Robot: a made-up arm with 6 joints.
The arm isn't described. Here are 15 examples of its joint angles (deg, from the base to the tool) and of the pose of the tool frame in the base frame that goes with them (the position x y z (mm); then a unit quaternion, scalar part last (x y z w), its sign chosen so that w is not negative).
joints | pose
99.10 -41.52 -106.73 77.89 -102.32 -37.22 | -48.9 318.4 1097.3 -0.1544 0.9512 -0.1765 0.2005
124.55 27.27 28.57 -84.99 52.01 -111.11 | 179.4 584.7 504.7 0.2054 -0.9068 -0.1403 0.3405
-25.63 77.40 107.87 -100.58 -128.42 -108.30 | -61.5 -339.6 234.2 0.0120 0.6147 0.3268 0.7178
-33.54 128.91 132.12 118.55 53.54 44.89 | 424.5 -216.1 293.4 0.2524 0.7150 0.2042 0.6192
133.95 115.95 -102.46 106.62 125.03 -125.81 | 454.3 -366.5 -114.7 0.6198 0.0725 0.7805 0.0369
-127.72 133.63 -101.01 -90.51 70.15 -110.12 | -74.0 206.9 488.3 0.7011 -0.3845 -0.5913 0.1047
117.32 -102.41 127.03 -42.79 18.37 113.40 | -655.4 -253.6 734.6 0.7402 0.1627 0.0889 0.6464
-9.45 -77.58 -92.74 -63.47 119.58 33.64 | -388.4 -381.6 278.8 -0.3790 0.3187 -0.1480 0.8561
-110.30 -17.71 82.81 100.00 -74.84 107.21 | -51.8 -23.9 -708.6 0.0668 -0.0880 0.8481 0.5182
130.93 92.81 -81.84 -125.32 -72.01 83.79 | -163.4 281.2 215.6 -0.8537 0.2533 -0.3680 0.2676
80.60 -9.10 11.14 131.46 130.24 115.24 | 383.2 157.9 846.4 -0.2042 0.4183 -0.8612 0.2040
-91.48 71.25 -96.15 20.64 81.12 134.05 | 835.7 104.8 1.0 0.0025 0.6694 -0.6754 0.3095
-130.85 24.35 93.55 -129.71 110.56 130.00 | -368.2 475.9 133.7 0.6046 0.1994 -0.2500 0.7295
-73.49 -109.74 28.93 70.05 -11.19 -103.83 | -91.2 216.4 59.9 0.0062 0.4637 -0.8148 0.3479
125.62 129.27 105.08 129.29 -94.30 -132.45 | 287.3 -197.4 -95.8 -0.0951 -0.4416 0.5010 0.7382
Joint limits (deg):
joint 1: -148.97..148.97
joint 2: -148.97..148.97
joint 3: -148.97..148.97
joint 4: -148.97..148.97
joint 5: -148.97..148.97
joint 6: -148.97..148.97
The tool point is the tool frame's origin. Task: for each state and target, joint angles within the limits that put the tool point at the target. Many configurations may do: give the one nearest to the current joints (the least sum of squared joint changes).
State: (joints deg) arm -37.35 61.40 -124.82 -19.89 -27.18 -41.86
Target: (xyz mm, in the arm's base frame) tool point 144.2 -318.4 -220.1
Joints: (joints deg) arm -21.71 78.25 -123.79 -54.28 -13.88 -99.48
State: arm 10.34 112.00 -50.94 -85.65 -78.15 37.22
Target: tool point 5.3 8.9 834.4
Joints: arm 56.97 81.45 -30.79 -77.59 -62.74 53.06
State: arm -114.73 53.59 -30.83 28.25 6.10 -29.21
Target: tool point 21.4 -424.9 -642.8
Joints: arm -79.58 43.39 -36.54 30.79 -1.05 -20.45
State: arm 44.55 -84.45 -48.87 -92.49 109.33 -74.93
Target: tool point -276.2 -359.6 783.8
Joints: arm 65.71 -100.12 -36.85 -102.26 104.52 -79.62
